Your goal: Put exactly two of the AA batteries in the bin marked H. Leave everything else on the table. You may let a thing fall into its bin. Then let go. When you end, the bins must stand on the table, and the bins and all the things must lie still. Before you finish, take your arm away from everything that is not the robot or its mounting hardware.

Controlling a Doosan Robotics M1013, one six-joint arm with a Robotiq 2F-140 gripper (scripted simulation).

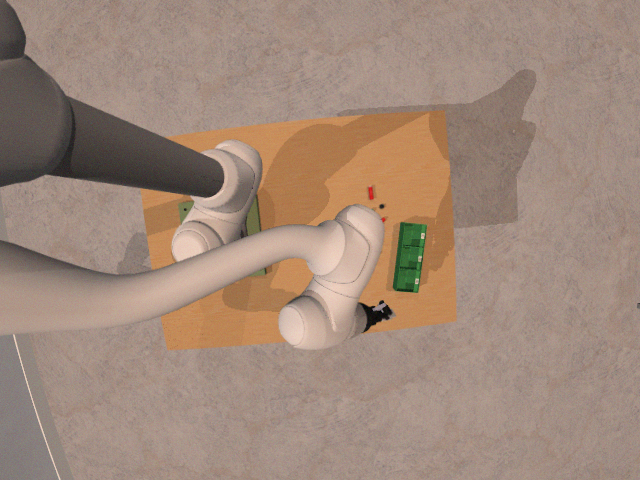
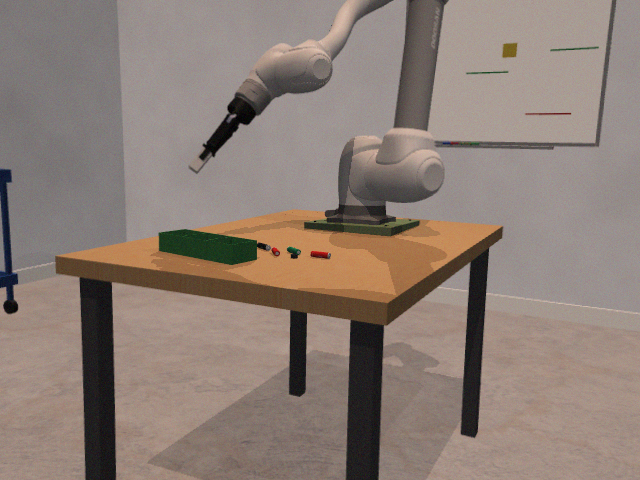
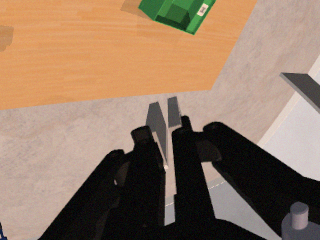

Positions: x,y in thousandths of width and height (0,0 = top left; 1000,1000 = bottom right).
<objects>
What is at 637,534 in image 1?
A green bin row.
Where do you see a green bin row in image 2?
316,511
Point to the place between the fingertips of my gripper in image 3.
At 523,477
</objects>
